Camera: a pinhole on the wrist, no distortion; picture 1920 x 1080 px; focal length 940.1 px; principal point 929.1 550.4 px. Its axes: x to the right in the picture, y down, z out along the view. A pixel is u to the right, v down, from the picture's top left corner.
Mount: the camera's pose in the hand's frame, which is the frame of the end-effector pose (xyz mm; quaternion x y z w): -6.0 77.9 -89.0 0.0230 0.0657 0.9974 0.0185
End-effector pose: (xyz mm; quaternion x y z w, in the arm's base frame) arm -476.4 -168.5 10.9 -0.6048 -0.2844 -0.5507 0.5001
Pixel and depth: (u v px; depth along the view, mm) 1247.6 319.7 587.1
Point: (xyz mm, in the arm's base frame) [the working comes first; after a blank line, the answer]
In the camera's frame: 198.9 -144.1 587.1

-59.2 206.4 -189.5
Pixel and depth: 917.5 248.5 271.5
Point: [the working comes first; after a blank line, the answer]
In the camera's frame: -3.4 -87.2 271.5

-230.6 -84.3 -16.6
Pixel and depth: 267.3 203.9 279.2
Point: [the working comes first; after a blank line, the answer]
In the camera's frame: -196.5 -102.9 279.2

-178.8 -129.9 164.7
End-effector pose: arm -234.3 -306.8 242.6 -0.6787 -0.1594 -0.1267 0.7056
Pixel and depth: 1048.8 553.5 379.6
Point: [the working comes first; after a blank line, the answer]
In the camera's frame: 48.3 1.3 379.6

-232.0 -13.5 118.9
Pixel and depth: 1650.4 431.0 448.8
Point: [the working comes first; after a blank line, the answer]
In the camera's frame: 344.3 -57.0 448.8

-471.0 52.8 -66.2
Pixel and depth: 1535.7 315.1 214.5
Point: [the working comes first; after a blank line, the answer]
In the camera's frame: 138.4 -53.7 214.5

-296.8 -182.0 42.7
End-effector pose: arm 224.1 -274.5 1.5 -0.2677 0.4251 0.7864 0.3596
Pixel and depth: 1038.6 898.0 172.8
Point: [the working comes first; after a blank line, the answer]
In the camera's frame: 20.1 63.9 172.8

195.4 -216.9 79.3
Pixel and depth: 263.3 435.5 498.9
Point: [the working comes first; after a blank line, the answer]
In the camera's frame: -353.3 -61.0 498.9

-192.9 108.3 9.6
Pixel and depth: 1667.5 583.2 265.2
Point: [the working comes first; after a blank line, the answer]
In the camera's frame: 208.3 9.3 265.2

234.9 -226.6 292.1
